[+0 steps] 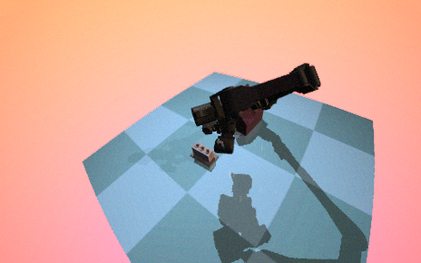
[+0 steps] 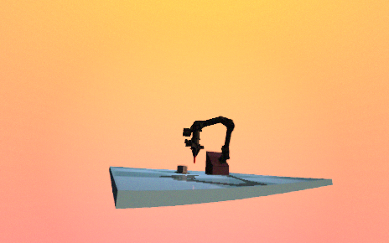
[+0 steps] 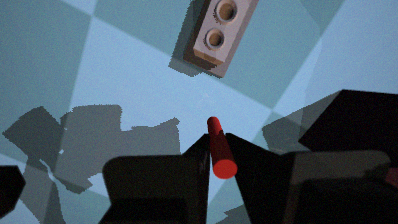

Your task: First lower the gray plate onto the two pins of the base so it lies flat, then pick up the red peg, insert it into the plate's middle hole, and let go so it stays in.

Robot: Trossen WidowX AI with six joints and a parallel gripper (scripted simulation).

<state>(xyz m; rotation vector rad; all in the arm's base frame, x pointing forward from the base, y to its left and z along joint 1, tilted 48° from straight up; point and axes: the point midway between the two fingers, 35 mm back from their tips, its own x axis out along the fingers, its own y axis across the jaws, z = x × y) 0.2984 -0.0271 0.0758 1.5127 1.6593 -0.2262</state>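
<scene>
My gripper tip is 110 mm to the left of the gray plate, 70 mm above it and 40 mm short of it. Also, from my gripper tip: red peg (right at my gripper tip).
</scene>
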